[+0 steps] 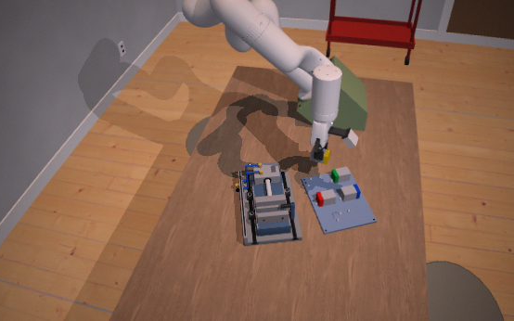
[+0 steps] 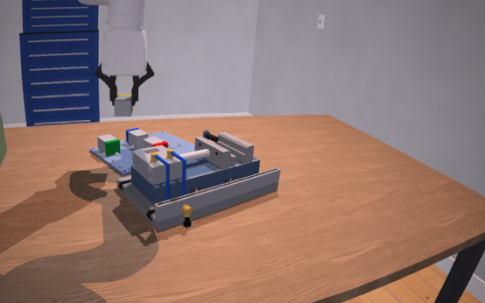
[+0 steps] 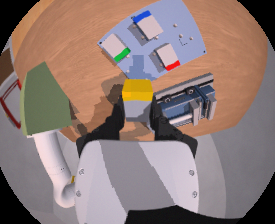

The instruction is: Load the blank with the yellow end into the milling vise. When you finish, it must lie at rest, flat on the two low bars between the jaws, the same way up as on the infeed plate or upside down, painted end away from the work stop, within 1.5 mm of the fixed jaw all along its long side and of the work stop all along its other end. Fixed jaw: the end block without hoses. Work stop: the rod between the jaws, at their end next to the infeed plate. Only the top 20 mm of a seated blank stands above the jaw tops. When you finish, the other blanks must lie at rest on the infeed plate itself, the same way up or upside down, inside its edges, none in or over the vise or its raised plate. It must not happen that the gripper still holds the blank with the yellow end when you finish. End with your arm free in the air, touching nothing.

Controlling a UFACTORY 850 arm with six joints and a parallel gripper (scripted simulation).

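The yellow-ended blank is 20 mm below my hand. Also, from my hand: green-ended blank (150 mm below, 80 mm to the left, 30 mm behind); red-ended blank (150 mm below, 80 mm ahead, 30 mm to the left); blue-ended blank (150 mm below, 120 mm to the left, 50 mm ahead).
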